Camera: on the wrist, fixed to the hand. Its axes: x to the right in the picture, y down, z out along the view.
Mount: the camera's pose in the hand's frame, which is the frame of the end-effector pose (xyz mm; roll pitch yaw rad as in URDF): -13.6 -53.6 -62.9 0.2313 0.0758 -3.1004
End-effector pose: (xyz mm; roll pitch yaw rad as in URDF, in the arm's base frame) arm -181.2 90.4 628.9 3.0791 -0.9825 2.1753
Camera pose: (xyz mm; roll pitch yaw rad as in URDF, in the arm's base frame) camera -196.1 10.9 650.6 -2.9097 0.9080 -1.0407
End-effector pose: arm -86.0 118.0 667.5 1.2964 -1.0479 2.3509
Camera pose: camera -155.8 123.1 621.4 -1.1880 1.1043 -0.9285
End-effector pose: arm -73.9 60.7 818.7 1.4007 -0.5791 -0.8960
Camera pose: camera -18.0 75.5 758.1 -1.2187 0.6309 2.1617
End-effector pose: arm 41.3 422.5 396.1 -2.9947 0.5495 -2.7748
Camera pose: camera 33.7 372.6 463.0 -3.0384 -0.6302 0.3302
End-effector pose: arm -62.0 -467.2 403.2 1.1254 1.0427 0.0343
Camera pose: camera -135.2 -436.0 376.9 -0.8197 -0.9710 3.0860
